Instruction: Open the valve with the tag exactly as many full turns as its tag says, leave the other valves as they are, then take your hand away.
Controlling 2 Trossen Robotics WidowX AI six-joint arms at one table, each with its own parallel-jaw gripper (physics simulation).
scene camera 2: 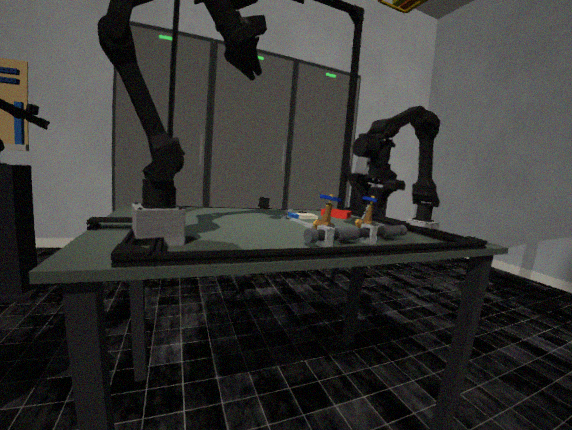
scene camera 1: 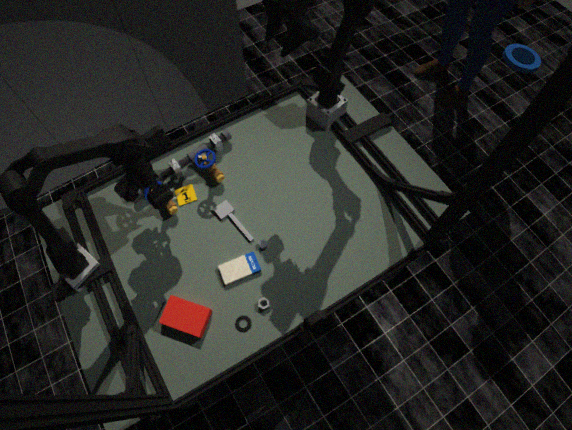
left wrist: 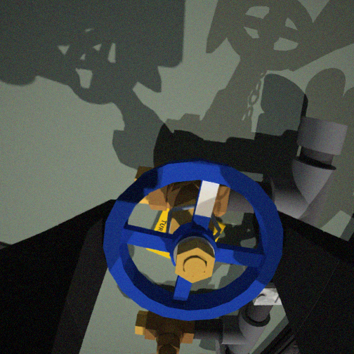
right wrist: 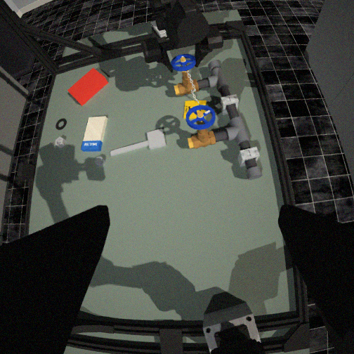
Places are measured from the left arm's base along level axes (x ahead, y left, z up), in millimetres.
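Where they show: left gripper, fingertip midpoint: point(scene camera 2: 371, 206); right gripper, fingertip midpoint: point(scene camera 2: 256, 77) point(scene camera 1: 274, 48); left arm's base at its link origin: point(scene camera 2: 423, 220) point(scene camera 1: 75, 265); right arm's base at its link origin: point(scene camera 2: 157, 206) point(scene camera 1: 327, 99).
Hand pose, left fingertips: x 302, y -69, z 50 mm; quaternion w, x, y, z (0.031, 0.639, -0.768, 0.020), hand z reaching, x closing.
Observation:
Each offset is from my left fingertips to the top centre of the thing. "*": to the spot under its first point.
The tagged valve's blue handwheel {dx +2, dy +2, dz +34 mm} point(left wrist: 200, 170) point(right wrist: 183, 69) point(scene camera 2: 370, 199) has one white-marked spoke, which points up in the left wrist view. A chain point(right wrist: 193, 89) runs from this valve to a yellow tag {* dx +76, dy -17, dz -85 mm} point(scene camera 1: 186, 195) point(right wrist: 192, 106) lying on the table, which reads 1. My left gripper point(left wrist: 188, 211) is shut on the wheel, with a finger at each side of the rim. The other valve's blue wheel {dx +173, dy -38, dz +34 mm} point(scene camera 1: 206, 167) point(scene camera 2: 330, 198) stands beside it, apart from the gripper. My right gripper point(right wrist: 195, 215) point(scene camera 2: 255, 76) is open and empty, high above the table.
Grey pipes point(right wrist: 240, 125) in pale brackets join the valves. A grey flat-headed tool {* dx +96, dy -228, dz -81 mm} point(scene camera 1: 240, 227), a cream and blue box {dx -2, dy -310, dz -75 mm} point(scene camera 1: 237, 270), a red block {dx -200, dy -285, dz -60 mm} point(scene camera 1: 186, 316), a nut {dx -39, dy -429, dz -74 mm} point(scene camera 1: 263, 304) and a black ring {dx -116, dy -418, dz -88 mm} point(scene camera 1: 243, 330) lie on the table. Dark rails edge it.

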